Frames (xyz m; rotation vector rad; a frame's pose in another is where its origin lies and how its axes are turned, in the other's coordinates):
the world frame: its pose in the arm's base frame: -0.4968 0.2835 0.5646 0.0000 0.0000 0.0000
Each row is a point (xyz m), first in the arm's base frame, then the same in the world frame.
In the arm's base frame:
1: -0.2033 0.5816 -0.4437
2: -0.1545 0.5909 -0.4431
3: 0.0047 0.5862 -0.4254
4: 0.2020 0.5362 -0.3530
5: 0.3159 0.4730 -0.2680
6: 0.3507 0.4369 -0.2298
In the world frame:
1: 0.2935 0.2981 -1.0083
2: 0.3423 0.3074 -1.0077
3: 0.5015 0.3027 -0.9900
4: 0.6988 0.2527 -0.9176
5: 0.8127 0.1895 -0.8326
6: 0.8475 0.1534 -0.7944

